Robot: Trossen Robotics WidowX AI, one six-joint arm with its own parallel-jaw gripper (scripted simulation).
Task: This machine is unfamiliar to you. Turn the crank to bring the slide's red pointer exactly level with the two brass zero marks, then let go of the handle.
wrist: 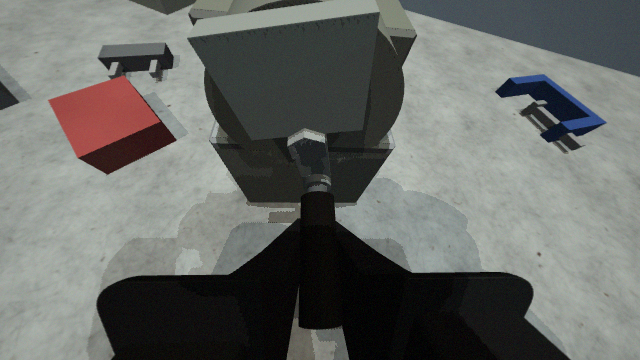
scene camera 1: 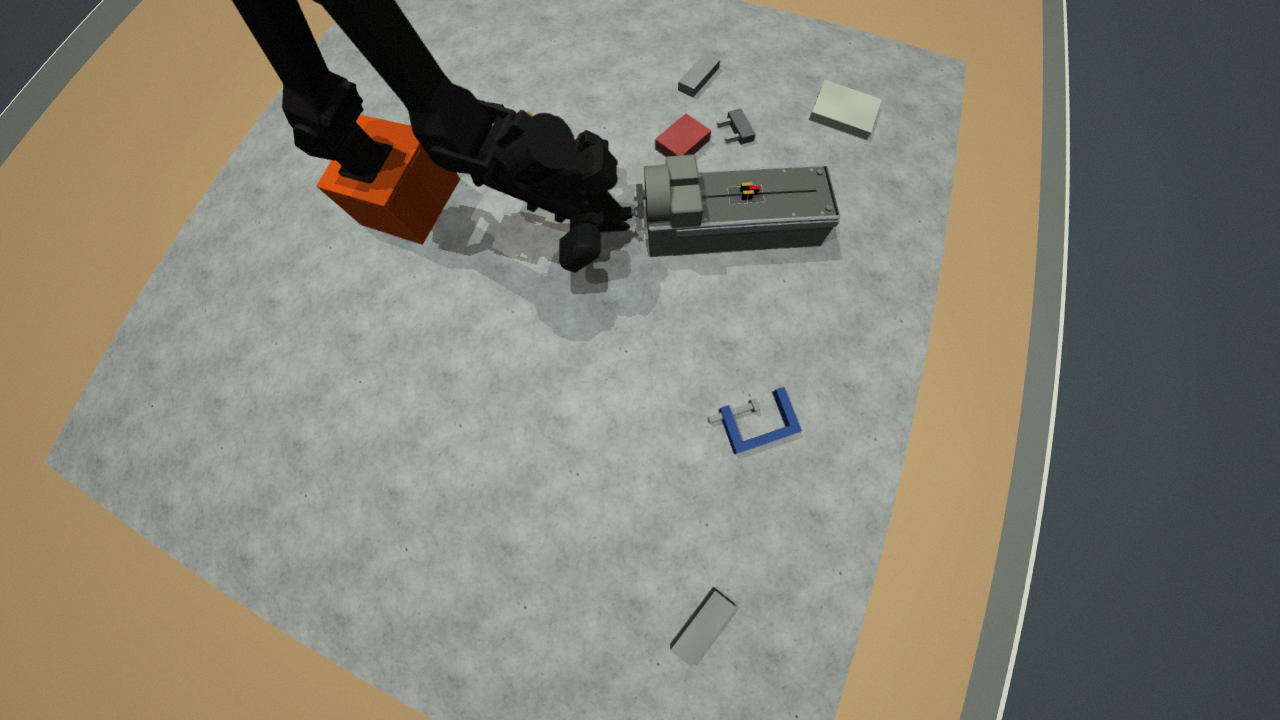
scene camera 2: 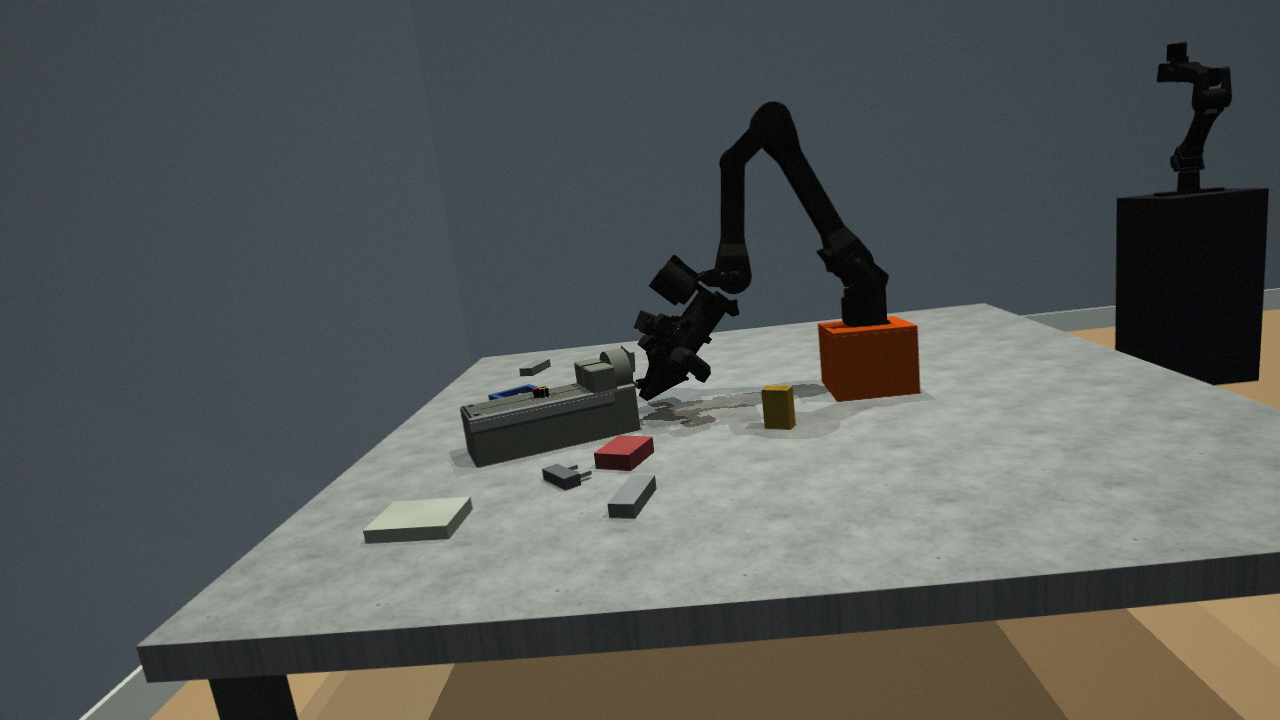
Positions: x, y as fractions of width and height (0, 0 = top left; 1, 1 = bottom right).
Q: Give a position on a red block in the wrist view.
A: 0.17, 0.35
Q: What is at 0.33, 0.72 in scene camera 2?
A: A pale slab.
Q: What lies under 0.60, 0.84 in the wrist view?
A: My gripper.
